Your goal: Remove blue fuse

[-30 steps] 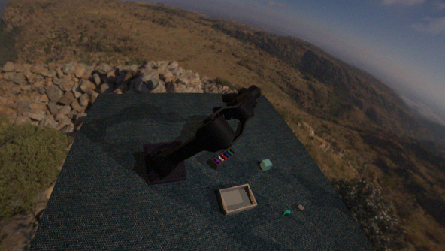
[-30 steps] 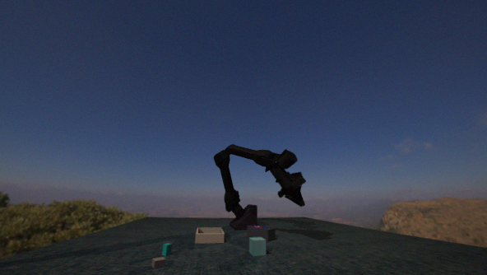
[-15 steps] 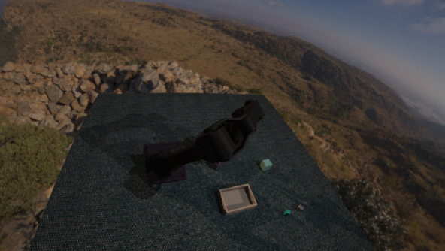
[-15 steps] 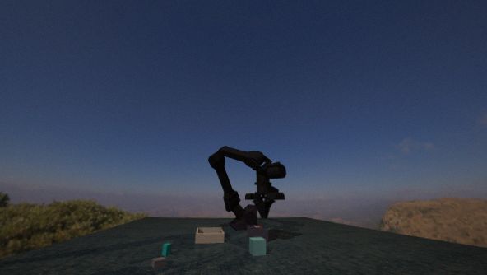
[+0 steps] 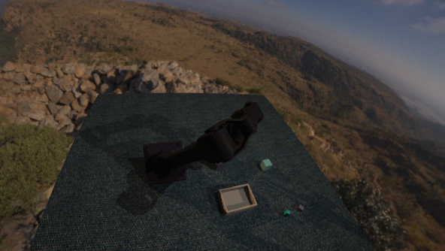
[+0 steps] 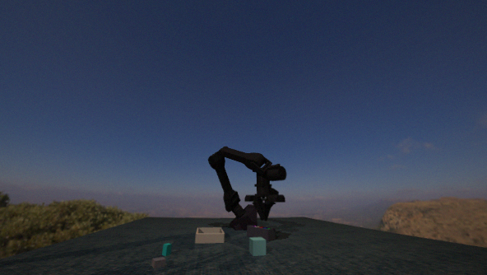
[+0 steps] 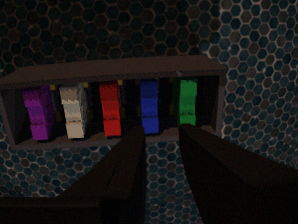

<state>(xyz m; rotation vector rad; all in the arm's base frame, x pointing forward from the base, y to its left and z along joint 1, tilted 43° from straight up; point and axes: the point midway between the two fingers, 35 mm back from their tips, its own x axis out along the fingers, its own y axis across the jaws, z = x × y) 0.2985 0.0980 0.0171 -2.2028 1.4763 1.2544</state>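
Now: gripper tip 4 cm above the blue fuse. Also, from my gripper tip: green fuse (4 cm below, 1 cm to the left, 1 cm ahead); red fuse (4 cm below, 2 cm behind, 1 cm to the right); cream fuse (4 cm below, 4 cm behind, 2 cm to the right).
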